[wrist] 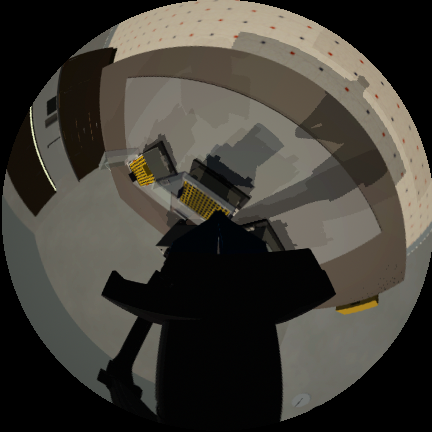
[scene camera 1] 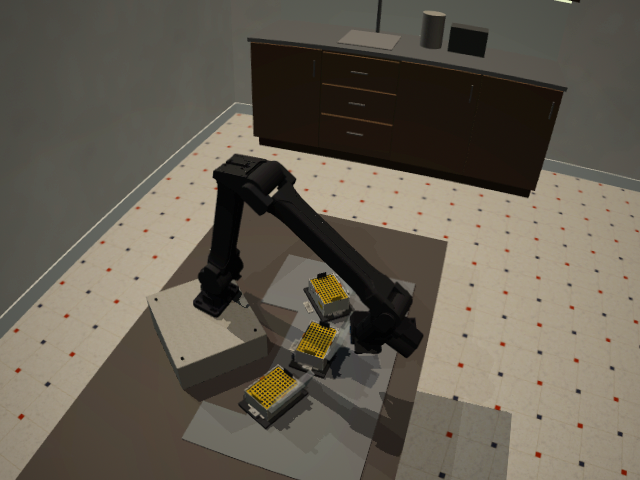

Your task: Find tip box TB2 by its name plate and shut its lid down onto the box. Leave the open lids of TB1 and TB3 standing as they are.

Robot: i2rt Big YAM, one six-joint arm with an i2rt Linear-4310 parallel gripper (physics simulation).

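Frame: origin at the arm's base, x ahead, y left, z up, level; millimetres.
Seen in the pictures: gripper, between the fingertips: [wrist: 217,215] [scene camera 1: 354,341]; arm's base, origin of its link: [scene camera 1: 216,297].
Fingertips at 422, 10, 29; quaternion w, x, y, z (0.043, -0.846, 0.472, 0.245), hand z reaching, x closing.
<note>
Offsets run from my fingertips to a thing's top centre, as dx, dy, dz. "*": to the spot under its first point. Level surfaces: height alone.
Three tip boxes with yellow racks stand in a row: a back box @[-179, +235, -72] [scene camera 1: 328,291] [wrist: 142,171], a middle box [scene camera 1: 315,341] [wrist: 202,201] and a front box @[-150, -167, -72] [scene camera 1: 271,388]. The name plates are too small to read, so I cannot tell which is TB2. The middle box's clear lid @[* -41, +7, -1] [scene camera 1: 341,334] is raised at its right side; its exact angle is hard to tell. The front box's clear lid @[* -59, -163, -5] [scene camera 1: 305,380] is raised too. In the wrist view the back box's clear lid @[* -145, +295, -61] [wrist: 120,157] stands open. My gripper [scene camera 1: 366,348] [wrist: 217,215] is shut and empty, right of the middle box and close to its lid.
The boxes stand on a grey mat @[dz -147] [scene camera 1: 320,444] on a brown table top @[dz -150] [scene camera 1: 103,428]. The arm's pale base block [scene camera 1: 217,351] is left of them. The forearm [scene camera 1: 330,237] passes over the back box's right side. A dark cabinet [scene camera 1: 434,124] stands far behind.
</note>
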